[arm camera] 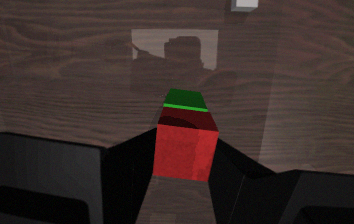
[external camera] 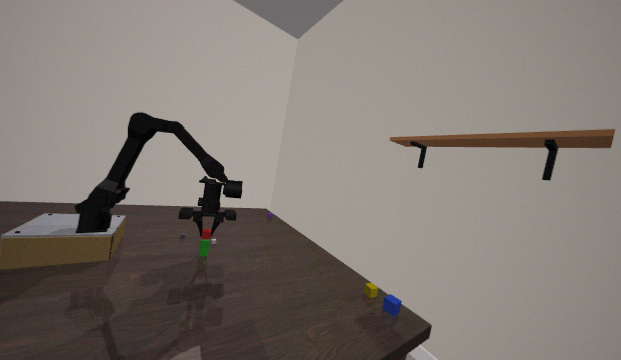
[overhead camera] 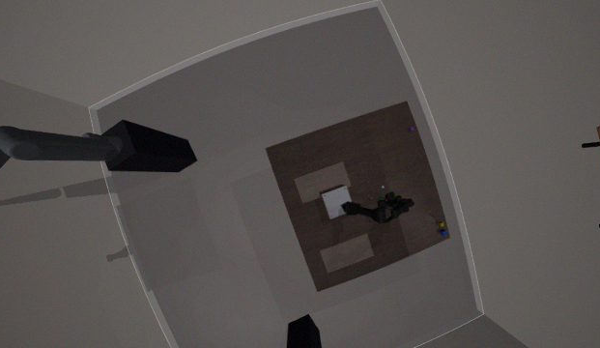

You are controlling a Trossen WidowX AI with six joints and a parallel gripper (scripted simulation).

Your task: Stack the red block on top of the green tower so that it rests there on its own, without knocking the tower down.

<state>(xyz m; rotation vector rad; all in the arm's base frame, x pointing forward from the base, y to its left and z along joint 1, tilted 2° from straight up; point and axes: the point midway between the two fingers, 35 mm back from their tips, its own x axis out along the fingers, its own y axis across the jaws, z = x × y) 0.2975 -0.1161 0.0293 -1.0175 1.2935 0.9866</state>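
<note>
Right now the green block is 30 mm below my gripper tip. From my gripper tip the other things lie so: red block 10 mm above; then purple piece 530 mm ahead, 390 mm to the left, 60 mm below; then yellow block 400 mm ahead, 480 mm to the right, 60 mm below.
</note>
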